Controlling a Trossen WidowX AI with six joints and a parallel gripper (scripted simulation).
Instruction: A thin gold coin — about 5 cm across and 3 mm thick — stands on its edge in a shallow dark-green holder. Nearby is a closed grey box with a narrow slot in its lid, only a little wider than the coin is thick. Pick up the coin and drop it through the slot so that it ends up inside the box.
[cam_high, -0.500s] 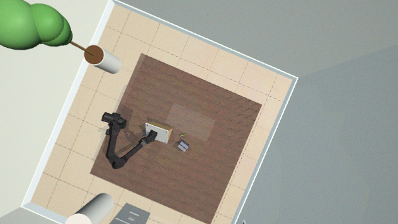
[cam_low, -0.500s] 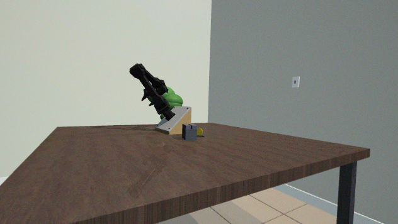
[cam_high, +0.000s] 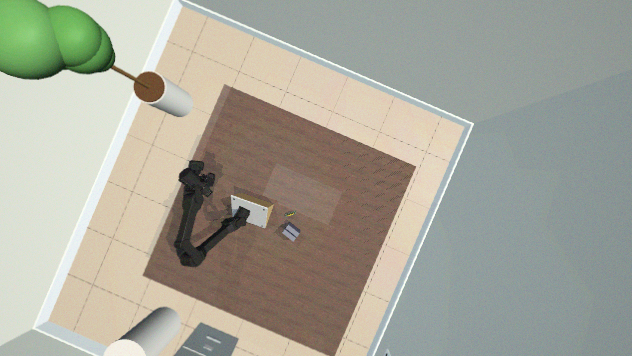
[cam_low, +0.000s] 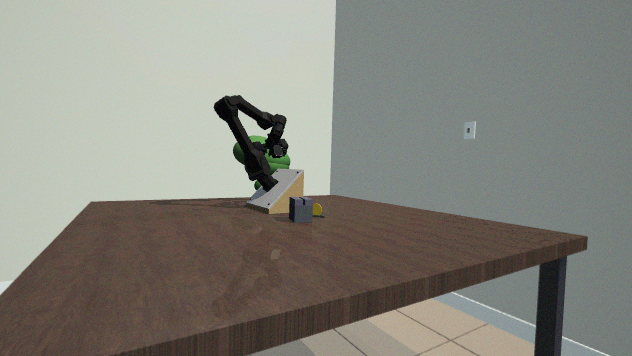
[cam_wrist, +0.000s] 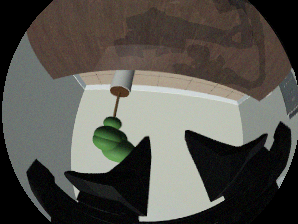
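The gold coin lies 550 mm ahead of my gripper tip, 200 mm below it and 20 mm to the left of it.
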